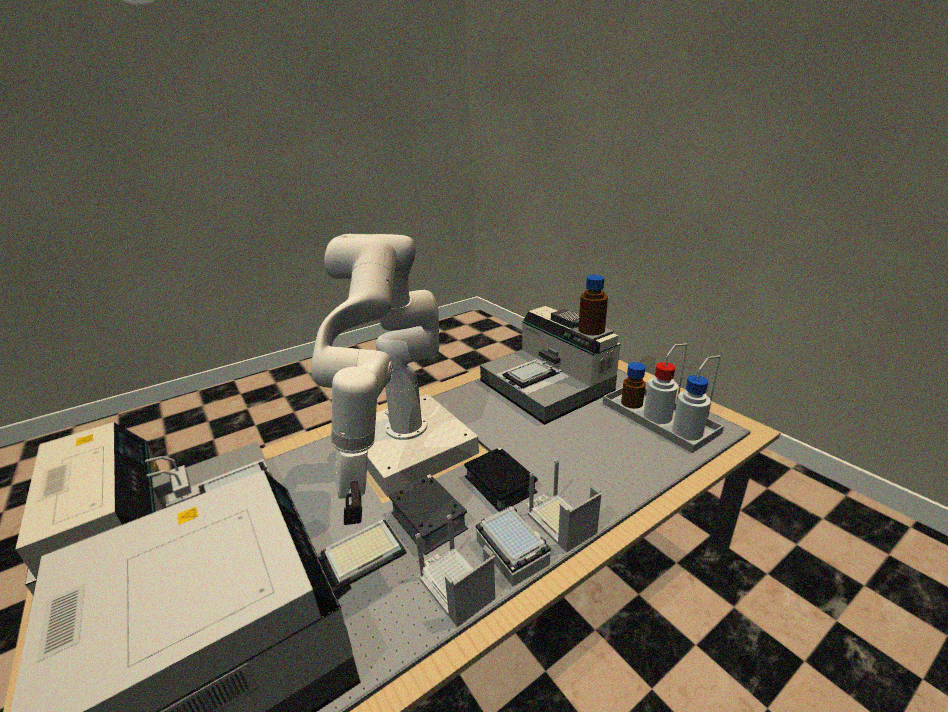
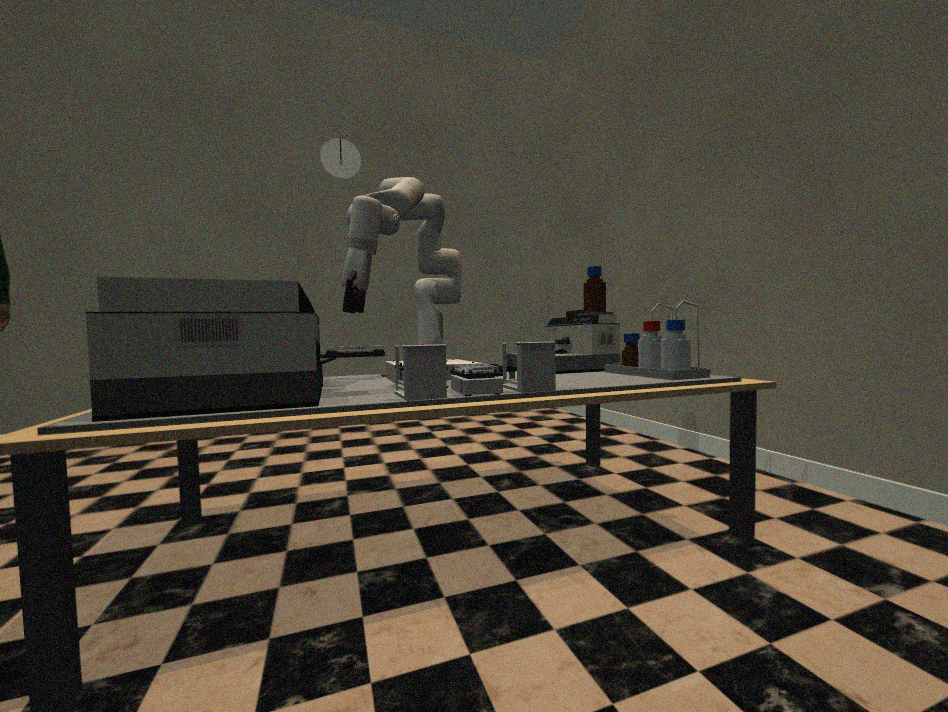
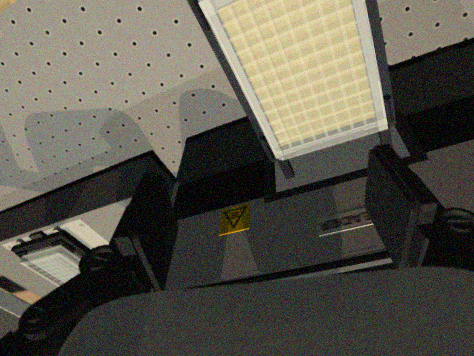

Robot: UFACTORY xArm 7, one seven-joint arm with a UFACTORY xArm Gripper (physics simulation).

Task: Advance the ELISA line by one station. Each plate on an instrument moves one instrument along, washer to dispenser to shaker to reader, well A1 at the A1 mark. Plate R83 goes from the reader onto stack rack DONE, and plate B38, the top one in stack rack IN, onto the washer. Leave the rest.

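Places are measured from the arm's base along level axes (x ahead, y right, z down), in metres.
Pixels of known places: gripper, fingertip midpoint: (image 1: pixel 350 504) (image 2: pixel 353 312) (image 3: pixel 266 188); arm's base at its link origin: (image 1: pixel 406 427).
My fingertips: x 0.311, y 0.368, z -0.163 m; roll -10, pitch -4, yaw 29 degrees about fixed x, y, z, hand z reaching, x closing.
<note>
Ahead of a thing's pixels: the offset from my fingertips to its top centre. "spot": to the spot under its first point.
My gripper (image 1: pixel 352 511) (image 2: pixel 354 297) (image 3: pixel 266 188) is open and empty. It hangs above and behind the yellow-welled plate @[dy +0.007, dx +0.026, dz +0.090 m] (image 1: pixel 364 550) (image 3: pixel 305 75), which lies on the extended tray of the large reader @[dy +0.286, dx -0.034, dz -0.055 m] (image 1: pixel 191 582) (image 2: pixel 206 352). A blue-welled plate @[dy -0.260, dx +0.191, dz +0.146 m] (image 1: pixel 511 534) sits on the small front shaker, between two stack racks. The left rack @[spot: dy -0.095, dx +0.228, dz +0.140 m] (image 1: pixel 471 590) (image 2: pixel 423 371) holds clear plates; the right rack @[spot: dy -0.377, dx +0.289, dz +0.141 m] (image 1: pixel 580 521) (image 2: pixel 536 367) holds a pale yellowish one. Their labels are unreadable. A clear plate @[dy -0.828, dx -0.201, dz +0.121 m] (image 1: pixel 530 372) sits on the back-right instrument, another @[dy +0.097, dx -0.393, dz +0.106 m] (image 3: pixel 56 265) on the back-left one.
The back-left instrument (image 1: pixel 72 482) has bent metal tubes. Two black blocks @[spot: dy -0.192, dx -0.005, dz +0.155 m] (image 1: pixel 429 507) @[spot: dy -0.395, dx +0.041, dz +0.169 m] (image 1: pixel 500 476) stand between robot base and racks. A brown bottle @[spot: dy -0.942, dx -0.038, dz -0.108 m] (image 1: pixel 593 308) (image 2: pixel 594 293) stands on the back-right instrument. A tray @[spot: dy -0.912, dx +0.338, dz +0.212 m] (image 1: pixel 693 442) of bottles with tubes stands at the right.
</note>
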